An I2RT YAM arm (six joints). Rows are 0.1 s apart.
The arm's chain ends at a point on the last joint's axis. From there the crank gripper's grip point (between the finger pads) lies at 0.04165 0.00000 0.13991 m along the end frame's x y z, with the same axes.
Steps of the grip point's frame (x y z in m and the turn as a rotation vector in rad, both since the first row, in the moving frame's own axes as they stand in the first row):
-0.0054, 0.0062, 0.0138, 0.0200, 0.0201, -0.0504
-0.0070, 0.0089, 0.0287, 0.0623, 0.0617, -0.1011
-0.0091, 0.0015, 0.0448, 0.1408, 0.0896, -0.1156
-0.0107, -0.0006, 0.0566, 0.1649, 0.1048, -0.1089
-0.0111, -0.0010, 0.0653, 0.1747, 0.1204, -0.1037
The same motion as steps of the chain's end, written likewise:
-0.0081, 0.0112, 0.0147, 0.0200, 0.0201, -0.0504
-0.0149, 0.0221, 0.0319, 0.0623, 0.0617, -0.1011
-0.0200, 0.0263, 0.0508, 0.1408, 0.0896, -0.1156
-0.0235, 0.0272, 0.0640, 0.1649, 0.1048, -0.1089
-0.0260, 0.0279, 0.0738, 0.1747, 0.1204, -0.1037

